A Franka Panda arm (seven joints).
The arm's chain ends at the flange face. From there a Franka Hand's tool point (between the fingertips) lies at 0.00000 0.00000 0.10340 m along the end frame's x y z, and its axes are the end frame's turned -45 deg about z.
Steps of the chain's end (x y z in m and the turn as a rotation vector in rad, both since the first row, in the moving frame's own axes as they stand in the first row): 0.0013 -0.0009 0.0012 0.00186 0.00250 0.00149; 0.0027 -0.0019 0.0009 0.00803 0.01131 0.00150; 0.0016 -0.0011 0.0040 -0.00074 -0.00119 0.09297; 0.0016 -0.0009 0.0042 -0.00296 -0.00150 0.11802; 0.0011 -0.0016 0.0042 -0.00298 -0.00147 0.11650
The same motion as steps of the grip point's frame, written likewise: 0.0019 0.0003 0.0012 -0.00045 0.00308 0.00149; 0.0047 0.0008 0.0009 -0.00232 0.01368 0.00150; 0.0018 0.0003 0.0040 0.00032 -0.00136 0.09297; 0.0014 0.0006 0.0042 -0.00103 -0.00315 0.11802; 0.0016 -0.0003 0.0042 -0.00107 -0.00315 0.11650
